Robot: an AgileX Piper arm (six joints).
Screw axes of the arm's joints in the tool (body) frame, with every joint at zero. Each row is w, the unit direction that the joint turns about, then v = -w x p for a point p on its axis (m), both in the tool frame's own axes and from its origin. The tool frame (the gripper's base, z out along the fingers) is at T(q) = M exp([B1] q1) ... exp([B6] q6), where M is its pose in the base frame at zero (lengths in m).
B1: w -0.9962 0 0.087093 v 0 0.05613 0
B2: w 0 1 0 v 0.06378 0 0.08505
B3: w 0 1 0 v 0.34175 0 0.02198
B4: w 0 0 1 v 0 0 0
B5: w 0 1 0 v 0.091 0 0
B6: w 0 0 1 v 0 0 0
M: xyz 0.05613 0 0.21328 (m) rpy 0 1.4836 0 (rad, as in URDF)
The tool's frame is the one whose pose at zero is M.
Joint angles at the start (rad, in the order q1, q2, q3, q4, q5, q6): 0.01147 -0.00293 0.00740 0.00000 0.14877 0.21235
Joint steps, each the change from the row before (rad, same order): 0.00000 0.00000 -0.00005 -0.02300 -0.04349 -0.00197; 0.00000 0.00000 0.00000 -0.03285 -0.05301 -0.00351; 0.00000 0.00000 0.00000 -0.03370 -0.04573 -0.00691; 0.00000 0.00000 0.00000 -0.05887 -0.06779 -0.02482; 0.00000 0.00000 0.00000 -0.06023 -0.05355 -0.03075; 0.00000 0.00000 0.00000 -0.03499 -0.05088 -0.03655; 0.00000 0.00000 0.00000 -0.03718 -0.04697 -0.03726
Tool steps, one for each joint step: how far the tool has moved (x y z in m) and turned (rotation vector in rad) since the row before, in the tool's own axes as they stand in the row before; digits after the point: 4 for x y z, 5 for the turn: -0.0039 0.0006 -0.0001 -0.00628 -0.04318 -0.02479; -0.0048 0.0009 -0.0001 -0.00845 -0.05239 -0.03626; -0.0041 0.0008 -0.0001 -0.00827 -0.04498 -0.04060; -0.0060 0.0015 -0.0002 -0.01422 -0.06629 -0.08367; -0.0047 0.0015 -0.0001 -0.01375 -0.05202 -0.09075; -0.0045 0.0012 -0.0001 -0.01125 -0.04986 -0.07119; -0.0042 0.0012 -0.0001 -0.01115 -0.04616 -0.07377
